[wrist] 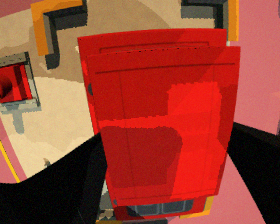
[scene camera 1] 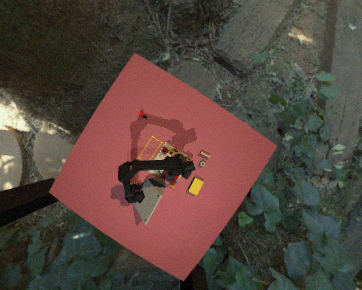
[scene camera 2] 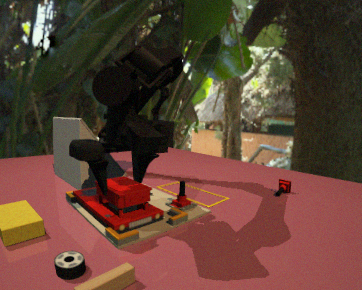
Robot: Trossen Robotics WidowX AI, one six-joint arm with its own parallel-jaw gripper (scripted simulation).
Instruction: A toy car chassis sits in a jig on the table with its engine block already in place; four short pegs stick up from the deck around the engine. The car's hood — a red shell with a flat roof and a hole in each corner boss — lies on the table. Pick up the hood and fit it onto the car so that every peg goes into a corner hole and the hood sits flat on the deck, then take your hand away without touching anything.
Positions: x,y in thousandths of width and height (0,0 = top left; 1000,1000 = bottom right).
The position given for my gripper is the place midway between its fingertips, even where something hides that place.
My gripper (scene camera 2: 336,660) holds a red hood (scene camera 2: 341,664).
The red hood also shows in the wrist view (wrist: 591,511). My gripper is seen too in the wrist view (wrist: 591,592).
